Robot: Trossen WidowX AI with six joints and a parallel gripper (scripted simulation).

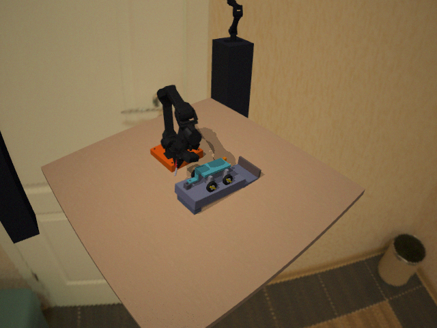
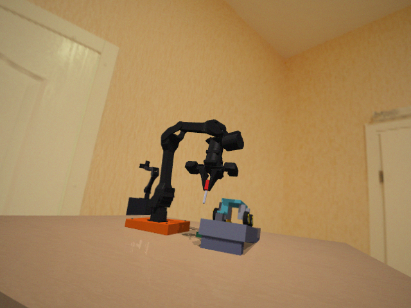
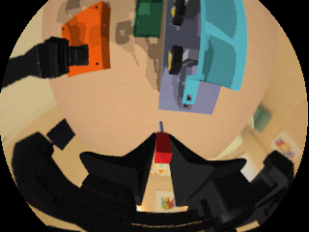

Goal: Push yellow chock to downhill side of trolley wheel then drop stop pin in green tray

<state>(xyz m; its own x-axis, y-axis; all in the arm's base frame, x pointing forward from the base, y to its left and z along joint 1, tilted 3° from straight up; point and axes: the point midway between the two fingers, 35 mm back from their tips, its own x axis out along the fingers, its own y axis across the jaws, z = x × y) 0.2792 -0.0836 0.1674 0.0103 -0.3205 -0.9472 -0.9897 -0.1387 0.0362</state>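
Right now my gripper tip is 80 mm past the green tray, 220 mm to the right of it and 190 mm above it. Also, from my gripper tip: grey-blue ramp 50 mm ahead, 140 mm to the left, 130 mm below; teal trolley 50 mm ahead, 150 mm to the left, 70 mm below; red-headed stop pin right at my gripper tip.
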